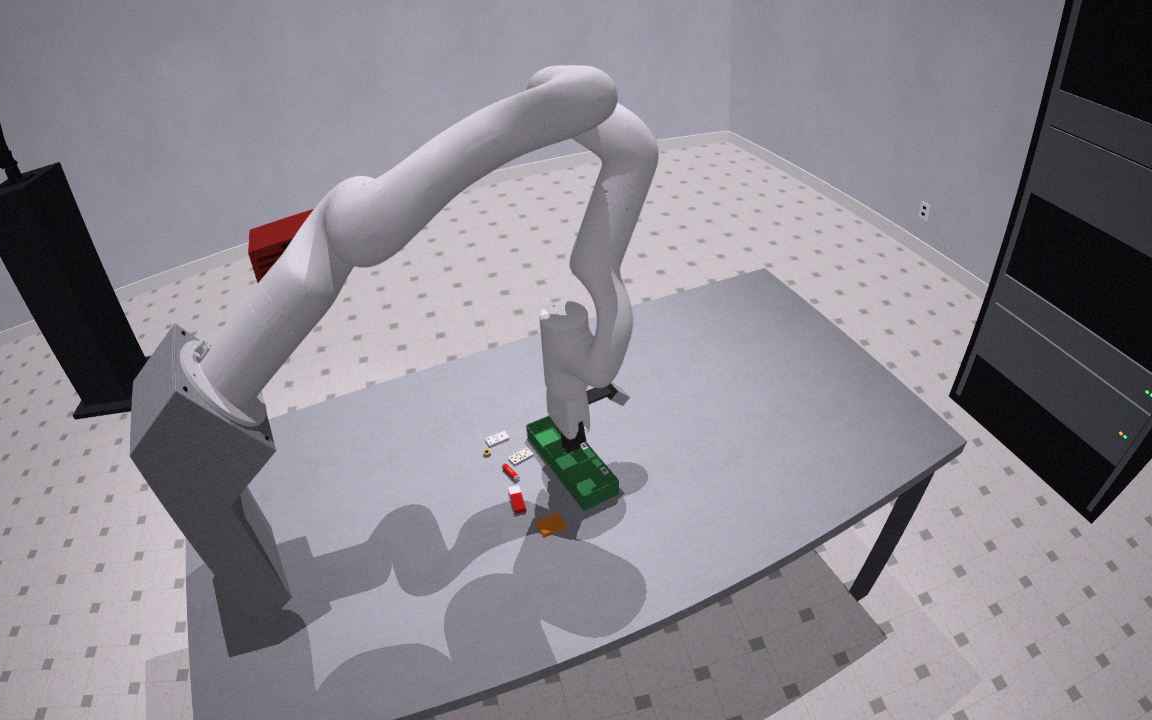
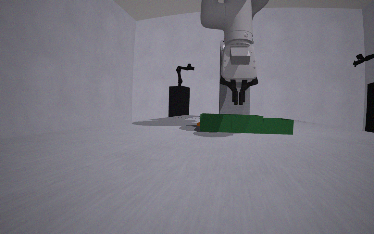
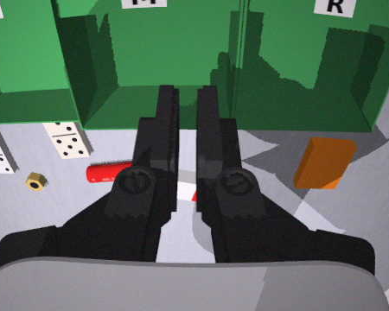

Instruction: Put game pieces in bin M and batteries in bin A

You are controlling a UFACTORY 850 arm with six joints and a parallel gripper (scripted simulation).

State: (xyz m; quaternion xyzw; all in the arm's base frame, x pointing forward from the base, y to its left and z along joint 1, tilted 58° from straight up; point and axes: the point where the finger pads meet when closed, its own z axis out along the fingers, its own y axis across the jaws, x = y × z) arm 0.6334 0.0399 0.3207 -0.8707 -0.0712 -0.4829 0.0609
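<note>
Now: hand 70 mm above the green bin and 20 mm to the right of it. Also, from my hand: orange flat block 140 mm to the right, 90 mm below, 70 mm behind; yellow nut 180 mm behind, 90 mm to the left, 90 mm below; red cylindrical battery 130 mm behind, 90 mm below, 20 mm to the left.
</note>
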